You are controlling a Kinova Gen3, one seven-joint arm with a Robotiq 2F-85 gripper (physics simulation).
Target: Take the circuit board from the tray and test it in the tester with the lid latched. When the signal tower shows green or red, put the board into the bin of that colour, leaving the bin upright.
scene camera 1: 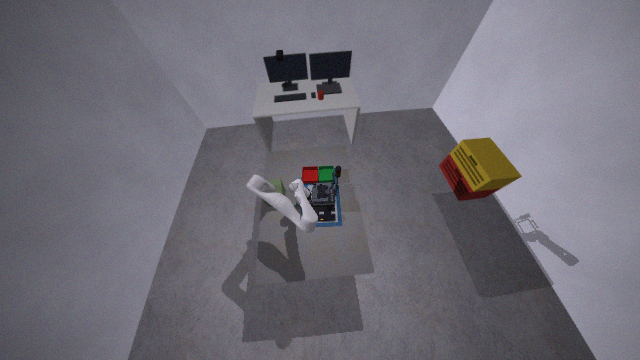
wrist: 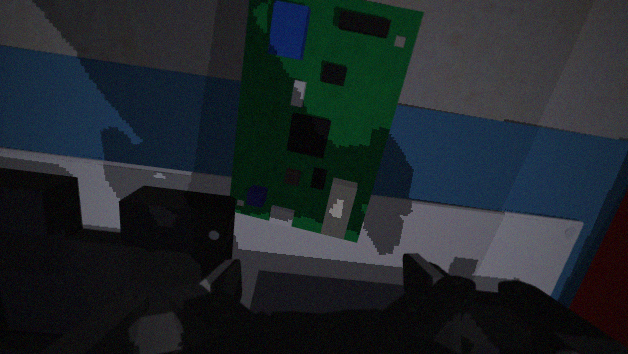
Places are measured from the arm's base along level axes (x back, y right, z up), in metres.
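Pixels of known places: gripper, fingertip midpoint: [scene camera 1: 311, 199] [wrist: 321, 274]; arm's base, origin of the base link: [scene camera 1: 269, 189].
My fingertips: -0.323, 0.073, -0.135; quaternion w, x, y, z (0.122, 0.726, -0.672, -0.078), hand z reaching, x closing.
Observation:
Ahead of a thing's pixels: the offset from my fingertips to its top centre, as dx, dy, dz. "*": to the spot under its first point.
The green circuit board @[+0.076, +0.009, +0.006] [wrist: 320, 100] lies flat or nearly so across a blue border [wrist: 450, 150] and a white plate @[* +0.021, -0.075, -0.018] [wrist: 450, 225] in the wrist view. My gripper [wrist: 321, 274] is open and empty, with the board's near short edge ahead of its fingertips. The black tester @[* -0.112, -0.020, +0.045] [scene camera 1: 324, 193] stands on the blue-edged base [scene camera 1: 341, 219]; I cannot tell its latch state. The red bin @[-0.012, -0.254, +0.023] [scene camera 1: 310, 175] and green bin @[-0.161, -0.237, +0.023] [scene camera 1: 326, 174] stand upright behind it. The signal tower @[* -0.238, -0.110, +0.212] [scene camera 1: 338, 171] looks dark. The arm hides the board and fingers in the scene view.
Black blocks @[* +0.032, +0.071, +0.004] [wrist: 175, 220] stand left of the fingers in the wrist view; a red surface @[* -0.013, -0.174, -0.009] [wrist: 607, 285] shows at the right edge. An olive-green object [scene camera 1: 276, 187] is beside the arm. A desk [scene camera 1: 335, 104] with monitors and a yellow-red box [scene camera 1: 490, 160] stand farther away.

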